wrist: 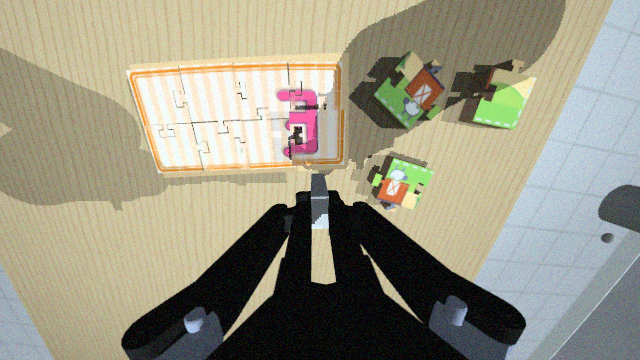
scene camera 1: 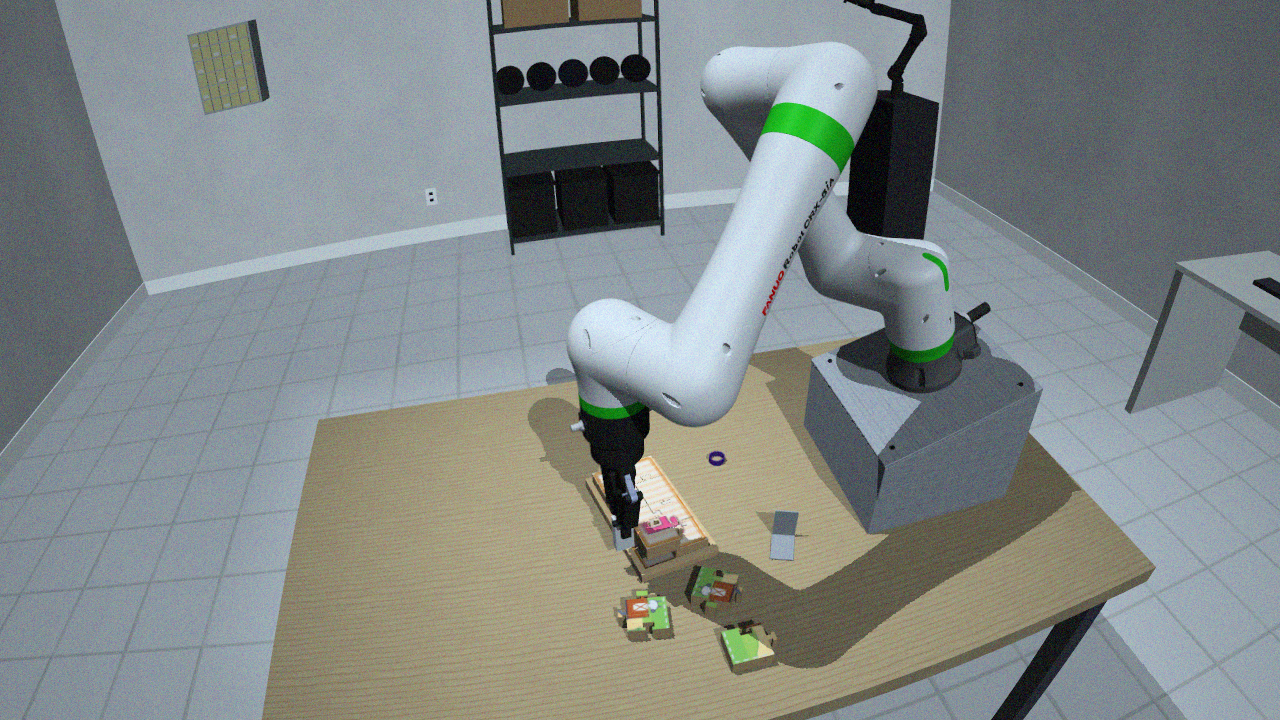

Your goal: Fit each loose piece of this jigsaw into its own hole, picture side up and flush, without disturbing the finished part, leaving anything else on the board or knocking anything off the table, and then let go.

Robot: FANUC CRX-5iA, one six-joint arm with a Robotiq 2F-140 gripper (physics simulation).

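Note:
The jigsaw board (scene camera 1: 684, 560) (wrist: 215, 95) has a striped surface with an orange border. At its near end a block with a pink picture on top (scene camera 1: 661, 522) (wrist: 309, 120) stands above the striped surface in the scene view; its exact seating is unclear. Three green pieces lie picture side up on the table: a barn piece (scene camera 1: 647, 612) (wrist: 396, 190), a second barn piece (scene camera 1: 716, 588) (wrist: 424, 94), and a piece with a plain green picture (scene camera 1: 746, 646) (wrist: 502, 106). My gripper (scene camera 1: 623, 537) (wrist: 317, 185) is shut and empty, beside the board's long edge near the pink block.
A purple ring (scene camera 1: 716, 463) lies beyond the board. A folded grey plate (scene camera 1: 782, 546) stands to the board's right in the scene view. The robot's grey pedestal (scene camera 1: 948, 465) is farther right. The table edge (scene camera 1: 1056, 600) runs beyond the green pieces.

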